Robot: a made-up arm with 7 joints. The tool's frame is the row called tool. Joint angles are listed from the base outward.
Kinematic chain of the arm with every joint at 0, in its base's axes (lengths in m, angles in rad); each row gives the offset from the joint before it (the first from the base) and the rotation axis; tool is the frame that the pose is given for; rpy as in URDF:
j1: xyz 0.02 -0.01 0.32 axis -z
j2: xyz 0.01 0 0.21 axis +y
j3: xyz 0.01 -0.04 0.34 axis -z
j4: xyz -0.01 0 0.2 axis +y
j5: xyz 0 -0.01 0.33 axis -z
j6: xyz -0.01 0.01 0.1 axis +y
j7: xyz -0.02 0 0.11 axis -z
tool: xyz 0.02 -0.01 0 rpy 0.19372 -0.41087 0.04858
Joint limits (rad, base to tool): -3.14..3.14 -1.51..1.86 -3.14..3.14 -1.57..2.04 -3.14..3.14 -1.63..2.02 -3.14..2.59
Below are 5 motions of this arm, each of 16 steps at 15 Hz.
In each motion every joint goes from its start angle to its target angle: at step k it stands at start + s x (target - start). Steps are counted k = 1, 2, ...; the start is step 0. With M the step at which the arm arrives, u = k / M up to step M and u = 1 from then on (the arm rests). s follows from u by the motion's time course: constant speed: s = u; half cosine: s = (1 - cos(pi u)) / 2; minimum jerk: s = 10 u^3 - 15 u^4 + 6 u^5.
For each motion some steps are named. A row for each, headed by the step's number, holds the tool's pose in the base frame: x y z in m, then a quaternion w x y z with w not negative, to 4 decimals.
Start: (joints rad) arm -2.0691 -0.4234 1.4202 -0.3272 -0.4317 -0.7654 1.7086
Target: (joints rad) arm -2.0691 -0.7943 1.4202 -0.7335 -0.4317 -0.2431 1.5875
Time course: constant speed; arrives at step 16
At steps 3, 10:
3: 0.0652 -0.5858 1.3324 0.6594 0.5995 -0.2211 -0.3962
10: 0.0573 -0.7116 1.2096 0.6513 0.6014 -0.2129 -0.4108

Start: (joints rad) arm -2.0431 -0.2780 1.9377 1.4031 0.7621 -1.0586 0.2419
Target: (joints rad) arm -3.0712 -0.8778 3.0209 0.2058 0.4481 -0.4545 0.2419
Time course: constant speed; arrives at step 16
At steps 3, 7, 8, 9, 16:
3: 0.6269 -0.1088 1.2069 0.9847 -0.1264 -0.0021 -0.1197
7: 0.7080 -0.1681 1.2114 0.9818 -0.0702 0.0363 -0.1729
8: 0.7287 -0.1724 1.2090 0.9800 -0.0626 0.0460 -0.1832
9: 0.7491 -0.1718 1.2061 0.9781 -0.0577 0.0552 -0.1921
16: 0.8530 -0.0113 1.1890 0.9705 -0.0921 0.0817 -0.2073

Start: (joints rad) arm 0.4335 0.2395 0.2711 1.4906 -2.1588 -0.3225 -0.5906
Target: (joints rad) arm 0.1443 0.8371 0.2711 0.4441 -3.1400 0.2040 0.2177
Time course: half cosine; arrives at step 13
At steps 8, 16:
8: 0.8158 -0.3595 1.0447 0.2194 0.7928 -0.0133 0.5685
16: 0.9136 -0.2435 1.0615 0.1994 0.6867 0.0600 0.6964

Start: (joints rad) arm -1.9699 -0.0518 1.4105 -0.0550 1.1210 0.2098 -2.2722
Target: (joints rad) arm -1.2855 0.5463 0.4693 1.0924 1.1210 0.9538 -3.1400
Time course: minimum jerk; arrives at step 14
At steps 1, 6, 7, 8, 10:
1: 0.0503 -0.0215 1.6131 0.5818 0.3309 -0.0789 0.7388
6: 0.2070 0.3086 1.5323 0.4894 0.4661 0.1896 0.7122
7: 0.2791 0.4186 1.4518 0.4672 0.5257 0.2694 0.6578
8: 0.3532 0.5101 1.3447 0.4525 0.5871 0.3329 0.5828
10: 0.4668 0.6061 1.1171 0.4453 0.6836 0.3974 0.4202

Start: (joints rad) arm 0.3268 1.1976 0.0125 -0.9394 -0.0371 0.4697 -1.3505
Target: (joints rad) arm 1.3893 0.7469 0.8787 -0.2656 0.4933 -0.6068 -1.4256
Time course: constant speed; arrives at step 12
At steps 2, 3, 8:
2: 0.6273 -0.3015 1.2663 0.8855 0.3545 0.0544 0.2954
3: 0.6095 -0.3313 1.2801 0.9238 0.3051 0.0350 0.2285
8: 0.4805 -0.4982 1.3196 0.9884 0.0310 0.0469 -0.1411

